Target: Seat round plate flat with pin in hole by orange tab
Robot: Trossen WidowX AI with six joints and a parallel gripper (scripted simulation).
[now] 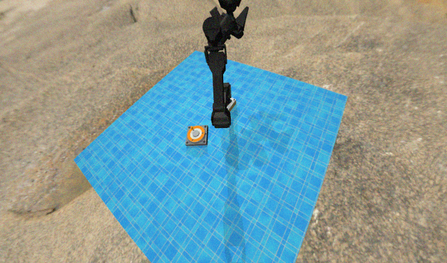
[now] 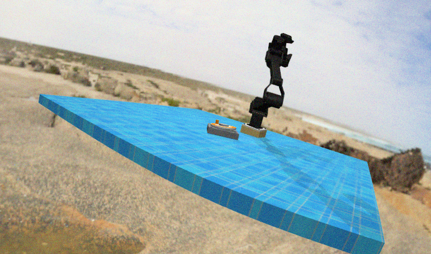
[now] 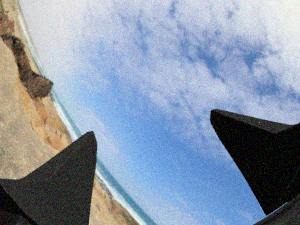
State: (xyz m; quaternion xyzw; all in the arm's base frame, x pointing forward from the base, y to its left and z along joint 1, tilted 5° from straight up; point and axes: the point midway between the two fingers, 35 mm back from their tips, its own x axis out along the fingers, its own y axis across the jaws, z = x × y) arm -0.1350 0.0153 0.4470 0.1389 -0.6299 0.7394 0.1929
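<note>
My gripper tip is now 410 mm short of the plate, 60 mm to the left of it and 480 mm above it. Also, from my gripper tip: base: 420 mm ahead, 30 mm to the right, 490 mm below.
</note>
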